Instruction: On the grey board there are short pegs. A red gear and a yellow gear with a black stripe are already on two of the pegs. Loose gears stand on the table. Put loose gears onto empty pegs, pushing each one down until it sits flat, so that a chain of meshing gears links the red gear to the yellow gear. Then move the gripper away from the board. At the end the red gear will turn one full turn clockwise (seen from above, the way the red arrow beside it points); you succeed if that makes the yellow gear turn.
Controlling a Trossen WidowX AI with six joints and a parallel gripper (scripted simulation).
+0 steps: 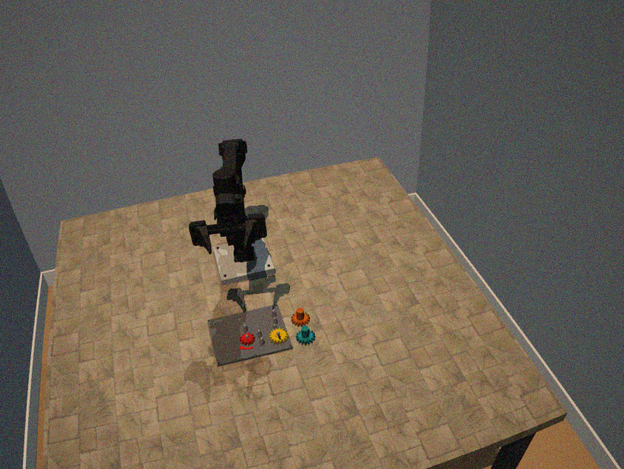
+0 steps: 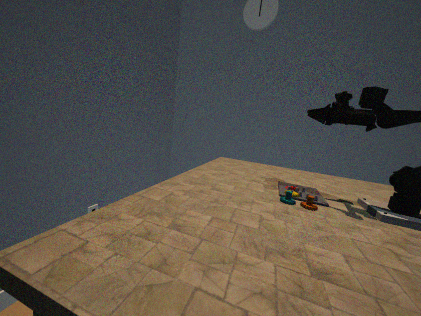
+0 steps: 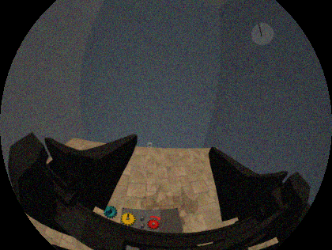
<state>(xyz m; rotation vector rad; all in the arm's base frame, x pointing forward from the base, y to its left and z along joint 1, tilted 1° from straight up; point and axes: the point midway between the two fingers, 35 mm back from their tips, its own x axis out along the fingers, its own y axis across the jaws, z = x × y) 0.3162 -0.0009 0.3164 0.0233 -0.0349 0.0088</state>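
Now: gripper tip 32 cm above the teal gear and 17 cm to the right of it. From my gripper tip the other things lie so: yellow gear: 32 cm below, 10 cm to the left, 1 cm behind; then red gear: 32 cm below, 1 cm to the left, 1 cm behind; then orange gear: 32 cm below, 16 cm to the left, 7 cm behind.
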